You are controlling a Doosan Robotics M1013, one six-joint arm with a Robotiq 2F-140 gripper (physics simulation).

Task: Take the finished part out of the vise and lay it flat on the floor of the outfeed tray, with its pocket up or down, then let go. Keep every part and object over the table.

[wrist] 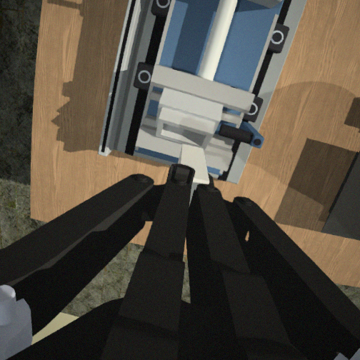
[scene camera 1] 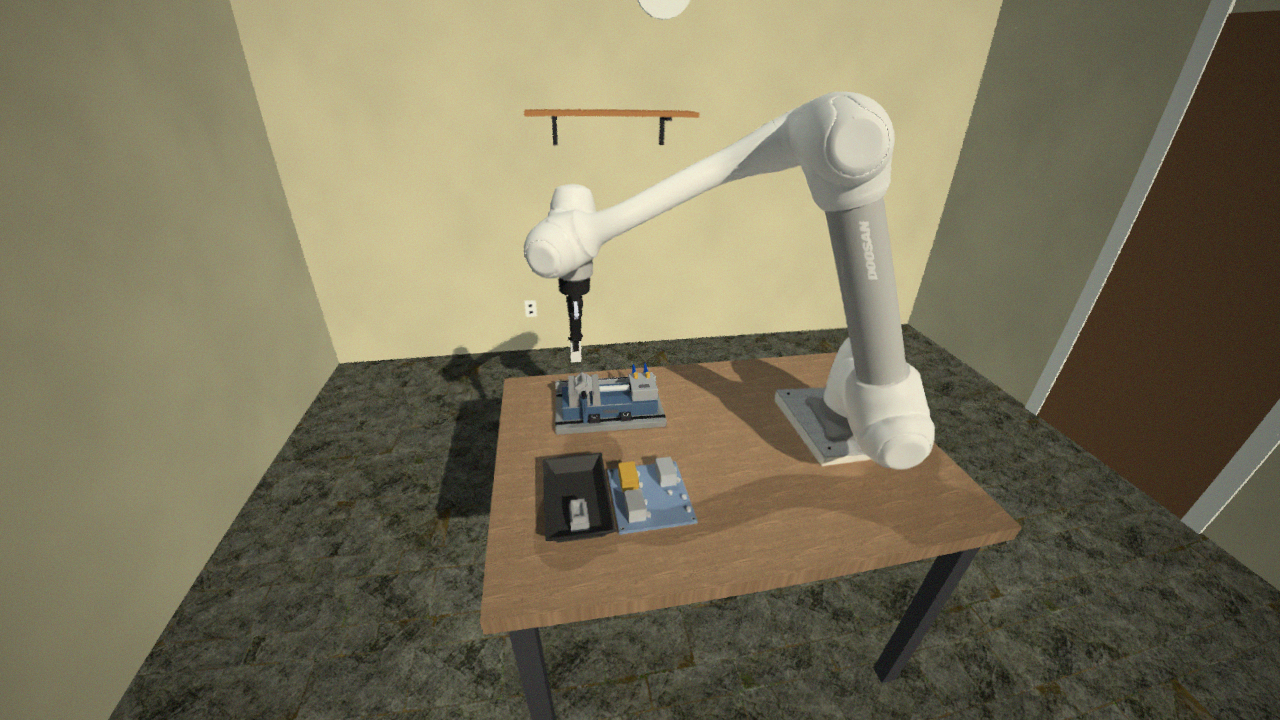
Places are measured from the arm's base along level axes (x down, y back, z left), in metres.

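Where they show: gripper, between the fingertips: (scene camera 1: 576, 360); arm's base, origin of its link: (scene camera 1: 845, 420).
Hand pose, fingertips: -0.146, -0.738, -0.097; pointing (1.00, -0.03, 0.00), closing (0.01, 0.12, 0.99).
Observation:
Each offset is from my fingertips to the top centre of the thing, as dx, dy, dz. "spot": to the spot under its first point.
The finished part {+0.056, +0.014, -0.009} (scene camera 1: 582, 382) (wrist: 190, 111), a light grey block with a pocket, rests at the near end of the vise {+0.075, +0.085, -0.013} (scene camera 1: 617, 413) (wrist: 247, 50) in the wrist view. It looks tilted, with the pocket opening towards the lower side of that view. My gripper (scene camera 1: 575, 351) (wrist: 188, 162) is shut with nothing between its fingertips. It hangs above the left end of the vise in the scene view, apart from the part. The black outfeed tray {spot: +0.138, -0.046, +0.363} (scene camera 1: 548, 501) (wrist: 348, 205) stands in front of the vise, with a small grey part {+0.128, +0.020, +0.394} (scene camera 1: 579, 514) in it. How the finished part touches the jaws is unclear.
A blue board {spot: +0.167, +0.204, +0.386} (scene camera 1: 664, 515) beside the tray carries a yellow block {+0.131, +0.129, +0.283} (scene camera 1: 629, 474) and grey blocks {+0.131, +0.218, +0.270} (scene camera 1: 666, 471) {+0.131, +0.140, +0.371} (scene camera 1: 634, 505). A blue handle (wrist: 256, 136) juts from the vise's side. The robot's base plate (scene camera 1: 805, 425) is at the right. The table's left edge runs close to vise and tray.

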